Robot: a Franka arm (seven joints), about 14 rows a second.
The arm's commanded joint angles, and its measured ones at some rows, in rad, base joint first. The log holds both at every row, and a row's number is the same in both.
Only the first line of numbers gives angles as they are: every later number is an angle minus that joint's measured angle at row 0.
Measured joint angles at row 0:
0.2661 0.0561 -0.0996 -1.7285 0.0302 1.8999 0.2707
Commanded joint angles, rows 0 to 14:
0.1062 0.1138 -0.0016 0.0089 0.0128 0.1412 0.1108
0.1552 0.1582 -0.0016 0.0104 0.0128 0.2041 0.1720
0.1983 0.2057 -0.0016 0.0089 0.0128 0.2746 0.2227
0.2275 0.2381 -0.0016 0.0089 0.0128 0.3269 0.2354
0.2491 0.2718 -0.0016 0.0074 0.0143 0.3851 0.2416
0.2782 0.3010 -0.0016 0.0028 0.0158 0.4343 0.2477
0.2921 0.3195 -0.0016 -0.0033 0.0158 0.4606 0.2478
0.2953 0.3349 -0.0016 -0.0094 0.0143 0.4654 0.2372
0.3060 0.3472 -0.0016 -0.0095 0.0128 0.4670 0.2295
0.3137 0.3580 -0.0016 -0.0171 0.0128 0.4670 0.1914
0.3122 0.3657 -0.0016 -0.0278 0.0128 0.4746 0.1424
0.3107 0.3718 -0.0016 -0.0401 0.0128 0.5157 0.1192
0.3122 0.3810 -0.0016 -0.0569 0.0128 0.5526 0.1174
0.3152 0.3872 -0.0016 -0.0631 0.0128 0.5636 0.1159
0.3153 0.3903 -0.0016 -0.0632 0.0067 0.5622 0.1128
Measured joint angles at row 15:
0.3119 0.3891 0.0022 -0.0418 0.0016 0.5310 0.1456
